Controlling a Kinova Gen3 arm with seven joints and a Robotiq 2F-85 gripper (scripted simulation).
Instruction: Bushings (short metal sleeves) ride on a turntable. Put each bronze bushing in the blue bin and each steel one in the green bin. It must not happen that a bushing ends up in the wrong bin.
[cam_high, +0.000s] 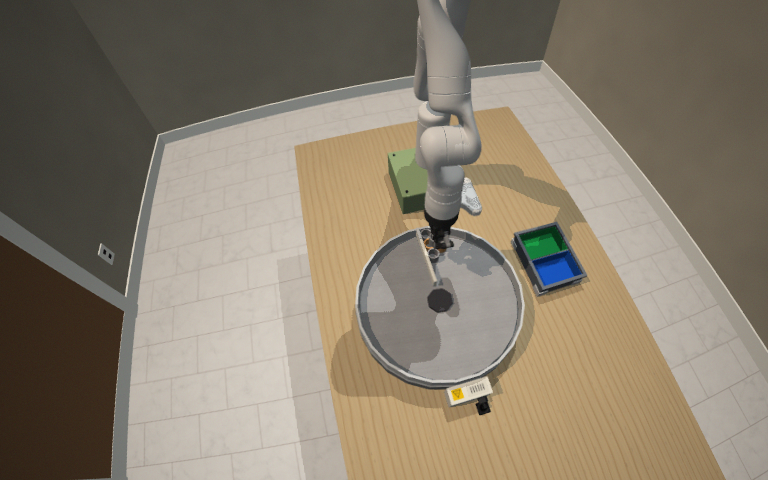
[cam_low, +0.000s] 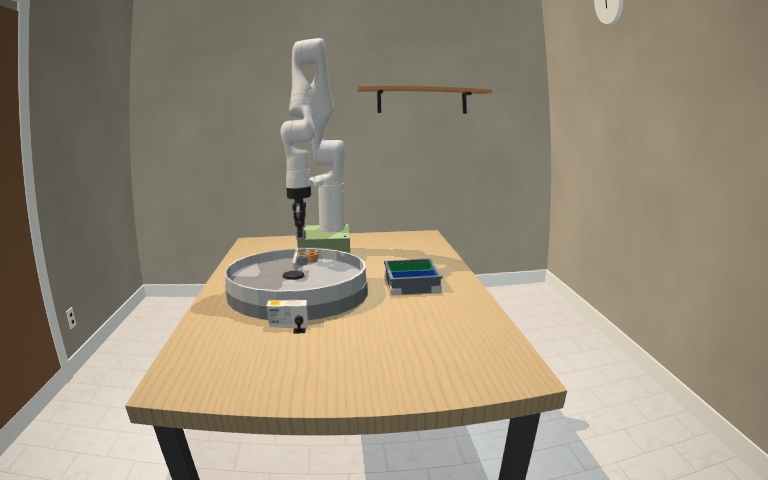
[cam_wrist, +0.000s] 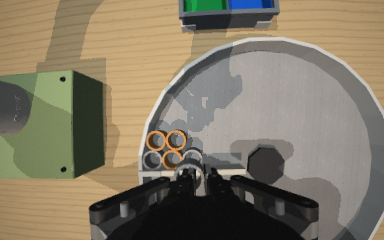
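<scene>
The blue bin lies 4 cm ahead of my hand, 33 cm to the left of it and 13 cm below it. From my hand the other things lie so: turntable (11 cm ahead, 1 cm to the right, 10 cm below).
</scene>
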